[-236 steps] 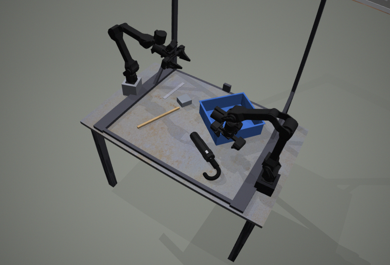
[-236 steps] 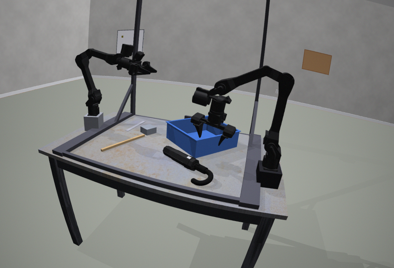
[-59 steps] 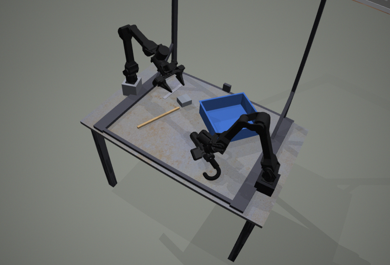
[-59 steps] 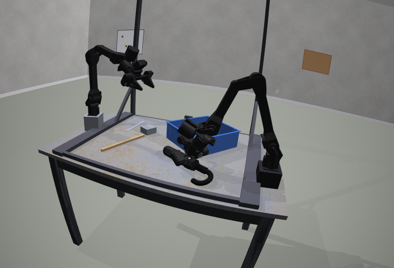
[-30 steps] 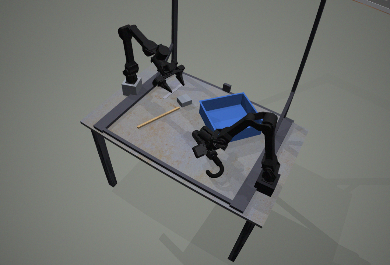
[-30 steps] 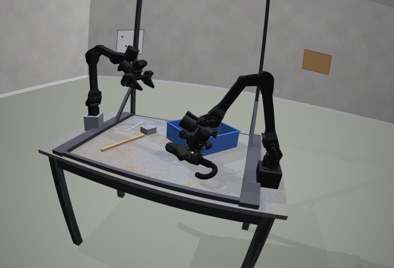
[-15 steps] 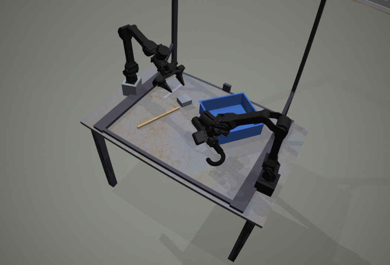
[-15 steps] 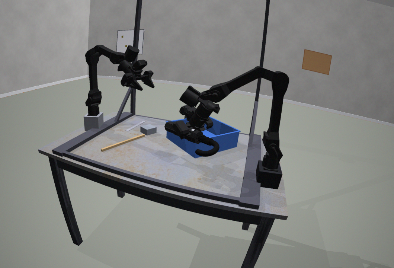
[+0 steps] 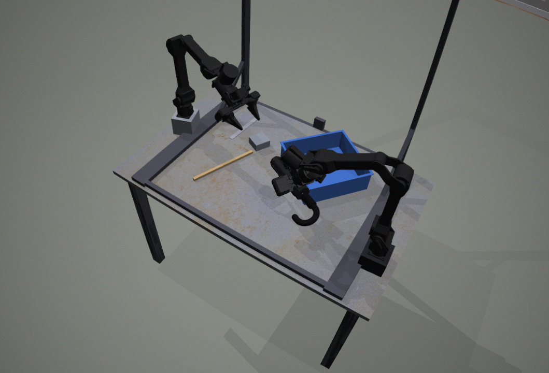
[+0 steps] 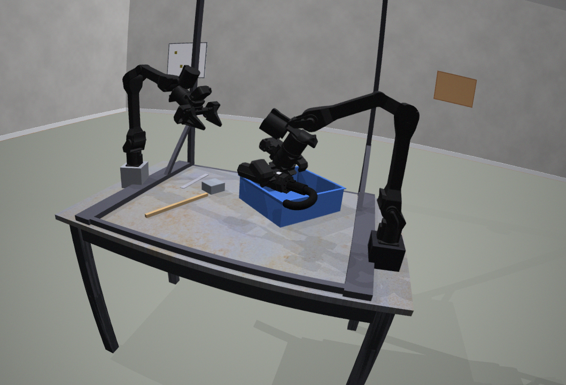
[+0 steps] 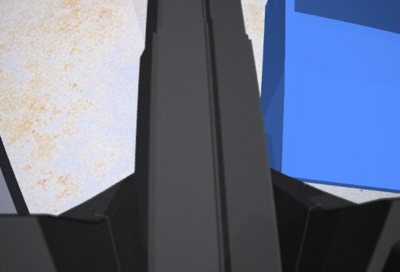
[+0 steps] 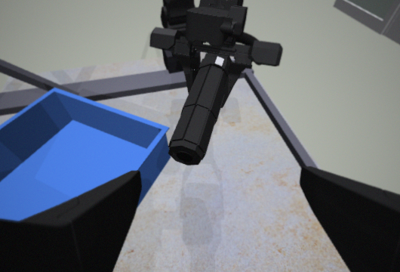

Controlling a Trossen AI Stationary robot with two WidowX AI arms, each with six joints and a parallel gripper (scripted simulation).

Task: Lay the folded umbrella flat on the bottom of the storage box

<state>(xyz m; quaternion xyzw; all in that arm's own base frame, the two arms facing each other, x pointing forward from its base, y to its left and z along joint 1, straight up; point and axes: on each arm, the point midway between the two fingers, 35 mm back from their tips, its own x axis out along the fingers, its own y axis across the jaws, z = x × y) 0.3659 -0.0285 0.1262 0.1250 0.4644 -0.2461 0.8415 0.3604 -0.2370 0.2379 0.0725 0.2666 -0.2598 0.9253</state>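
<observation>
Right now my left hand is 280 mm past the blue storage box, 50 mm to the left of it and 150 mm above it. Also, from my left hand: umbrella (30 mm ahead, 10 mm to the left, 10 mm below); then grey block (220 mm behind, 370 mm to the right, 180 mm below); then wooden stick (10 mm behind, 380 mm to the right, 190 mm below).
</observation>
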